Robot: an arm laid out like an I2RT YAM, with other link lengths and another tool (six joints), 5 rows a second.
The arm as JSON. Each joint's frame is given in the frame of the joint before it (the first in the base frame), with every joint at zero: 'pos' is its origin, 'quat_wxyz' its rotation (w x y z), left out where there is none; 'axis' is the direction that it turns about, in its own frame. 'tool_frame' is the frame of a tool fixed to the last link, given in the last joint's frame.
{
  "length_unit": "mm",
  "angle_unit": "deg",
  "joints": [
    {
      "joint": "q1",
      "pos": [
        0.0,
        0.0,
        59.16
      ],
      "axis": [
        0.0,
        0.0,
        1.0
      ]
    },
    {
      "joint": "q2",
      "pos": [
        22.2,
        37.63,
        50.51
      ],
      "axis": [
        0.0,
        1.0,
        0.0
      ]
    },
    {
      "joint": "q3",
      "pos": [
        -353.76,
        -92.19,
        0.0
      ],
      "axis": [
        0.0,
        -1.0,
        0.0
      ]
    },
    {
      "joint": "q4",
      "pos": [
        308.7,
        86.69,
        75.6
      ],
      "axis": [
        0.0,
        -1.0,
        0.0
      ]
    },
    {
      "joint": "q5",
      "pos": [
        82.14,
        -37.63,
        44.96
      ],
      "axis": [
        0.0,
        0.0,
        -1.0
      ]
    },
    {
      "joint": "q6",
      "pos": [
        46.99,
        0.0,
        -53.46
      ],
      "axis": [
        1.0,
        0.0,
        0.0
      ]
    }
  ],
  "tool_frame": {
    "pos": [
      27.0,
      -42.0,
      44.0
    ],
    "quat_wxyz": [
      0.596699,
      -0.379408,
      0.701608,
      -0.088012
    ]
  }
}
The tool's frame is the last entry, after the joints.
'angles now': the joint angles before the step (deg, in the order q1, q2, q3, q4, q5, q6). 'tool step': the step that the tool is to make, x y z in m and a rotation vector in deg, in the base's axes. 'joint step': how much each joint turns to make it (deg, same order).
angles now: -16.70 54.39 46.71 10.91 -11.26 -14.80
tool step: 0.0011 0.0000 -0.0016 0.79 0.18 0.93
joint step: -0.05 0.07 -0.07 -0.10 -0.94 0.77
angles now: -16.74 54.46 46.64 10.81 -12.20 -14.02
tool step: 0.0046 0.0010 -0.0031 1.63 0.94 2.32
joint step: 0.11 0.44 0.25 -0.85 -2.15 1.42
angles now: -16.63 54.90 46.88 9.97 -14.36 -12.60
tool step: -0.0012 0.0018 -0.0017 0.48 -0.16 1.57
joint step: -0.07 -0.40 -0.48 0.25 -1.62 0.58
